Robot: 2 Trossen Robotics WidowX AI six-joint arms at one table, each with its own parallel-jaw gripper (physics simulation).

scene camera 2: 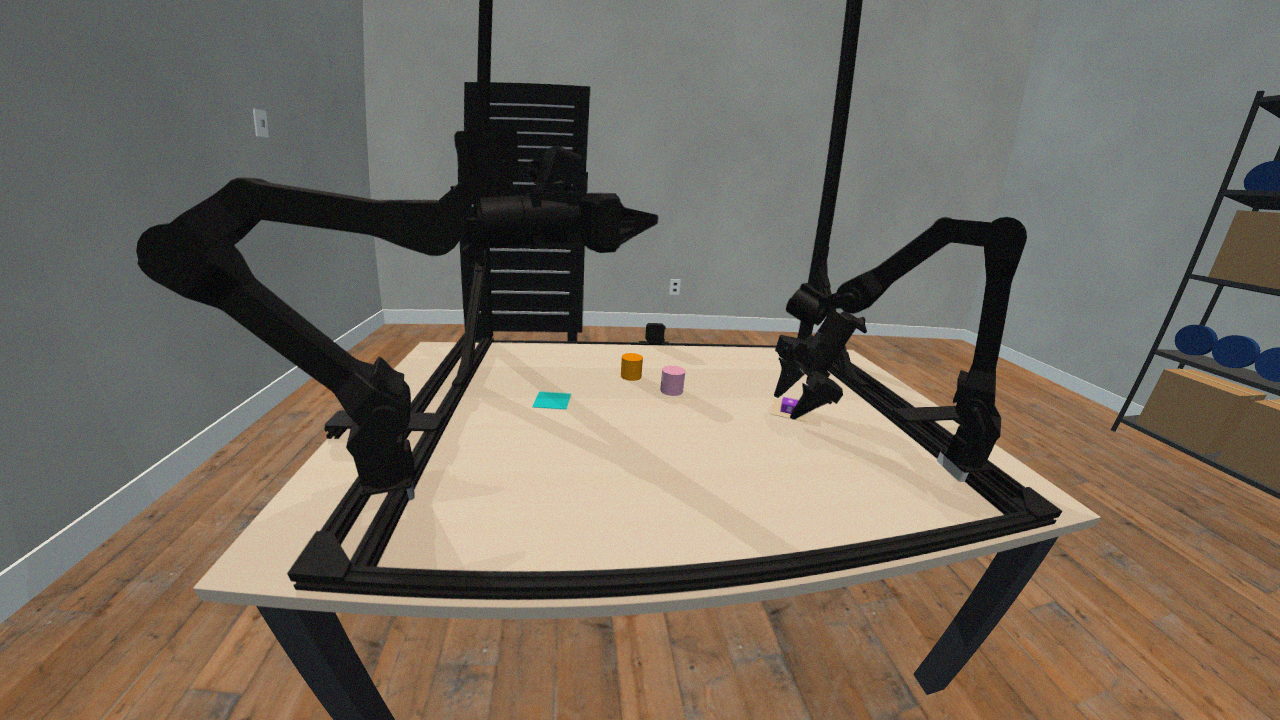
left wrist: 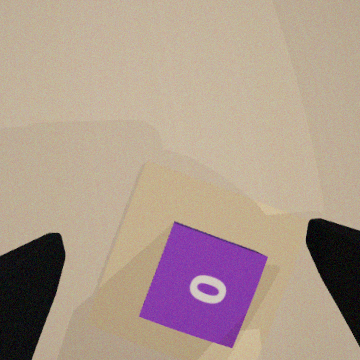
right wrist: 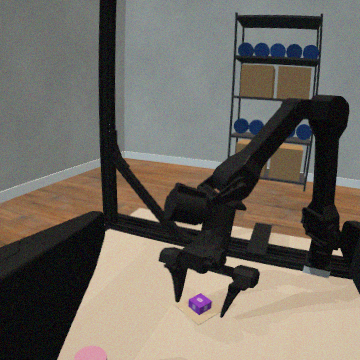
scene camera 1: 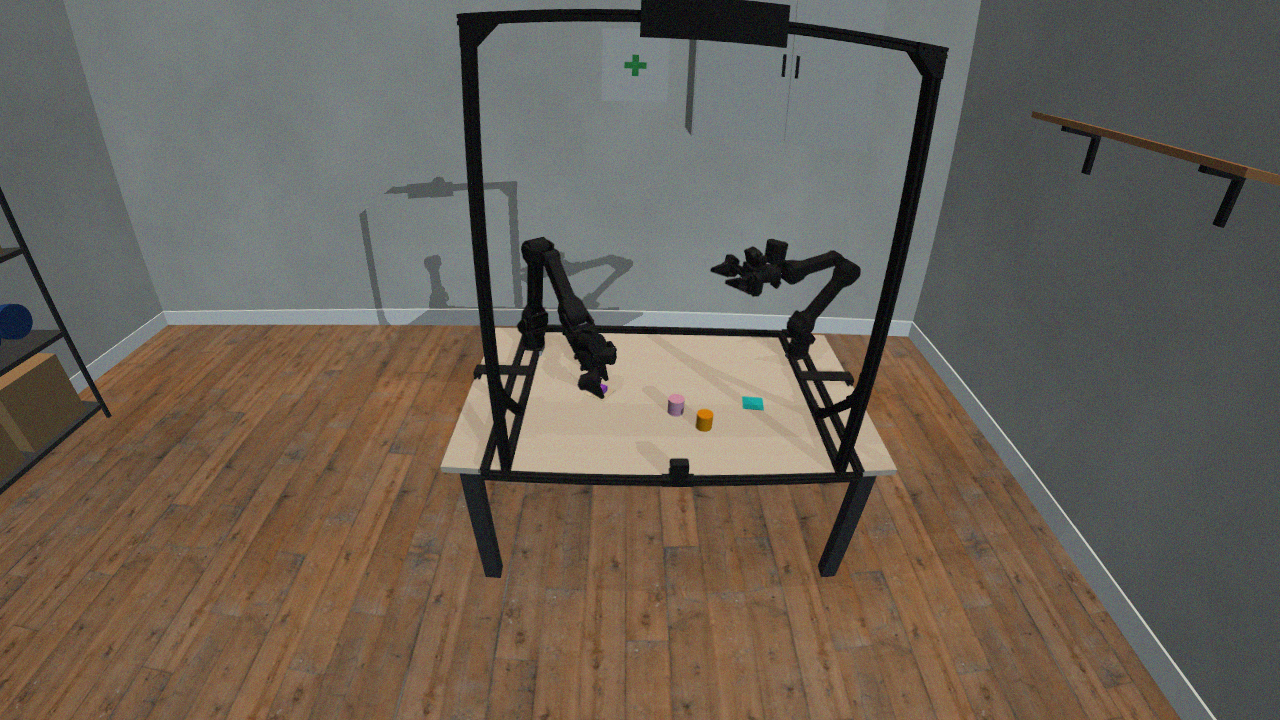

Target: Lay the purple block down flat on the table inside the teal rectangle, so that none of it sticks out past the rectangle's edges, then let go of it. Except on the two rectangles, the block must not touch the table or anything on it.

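Seen in the pictures: left gripper, fingertip midpoint: (scene camera 2: 783, 407) (left wrist: 186, 239) (right wrist: 198, 309) (scene camera 1: 605, 389); right gripper, fingertip midpoint: (scene camera 2: 640, 216) (right wrist: 226, 229) (scene camera 1: 717, 275); left arm's base at its link origin: (scene camera 2: 965, 460) (right wrist: 317, 261) (scene camera 1: 533, 345); right arm's base at its link origin: (scene camera 2: 387, 477) (scene camera 1: 798, 354).
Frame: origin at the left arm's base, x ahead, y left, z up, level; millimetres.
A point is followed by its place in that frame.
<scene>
The purple block (scene camera 1: 603, 387) {x 266, y -212, z 0 mm} (scene camera 2: 789, 405) {x 263, y -196, z -1 mm} (left wrist: 203, 283) {x 257, y -210, z 0 mm} (right wrist: 200, 303) {x 265, y -204, z 0 mm}, marked with a white 0, lies flat on a pale tan rectangle (left wrist: 171, 193) {x 287, y -201, z -18 mm} (right wrist: 198, 317) {x 284, y -199, z -18 mm} on the left side of the table in scene camera 1. My left gripper (scene camera 1: 595, 389) {x 270, y -205, z -10 mm} (scene camera 2: 787, 405) {x 270, y -205, z -10 mm} (left wrist: 186, 239) {x 270, y -205, z -10 mm} (right wrist: 198, 309) {x 270, y -205, z -10 mm} is open, with one fingertip down on each side of the block and not touching it. The teal rectangle (scene camera 1: 752, 403) {x 712, y -215, z -18 mm} (scene camera 2: 552, 400) {x 713, y -211, z -18 mm} is bare, far across the table. My right gripper (scene camera 1: 720, 276) {x 578, y -81, z 325 mm} (scene camera 2: 637, 222) {x 578, y -81, z 325 mm} is open and empty, held high above the table.
A pink cylinder (scene camera 1: 676, 405) {x 484, y -302, z 19 mm} (scene camera 2: 672, 380) {x 487, y -256, z 14 mm} (right wrist: 91, 353) {x 476, y -282, z 26 mm} and an orange cylinder (scene camera 1: 705, 419) {x 564, y -364, z 24 mm} (scene camera 2: 632, 366) {x 563, y -318, z 13 mm} stand between the block and the teal rectangle. A black frame (scene camera 1: 473, 215) {x 67, y -605, z 643 mm} (right wrist: 107, 107) {x 76, y -576, z 338 mm} surrounds the table (scene camera 1: 566, 443) {x 200, y -458, z -19 mm} (scene camera 2: 637, 500) {x 563, y 55, z -19 mm}. A shelf rack (right wrist: 278, 21) stands behind.
</scene>
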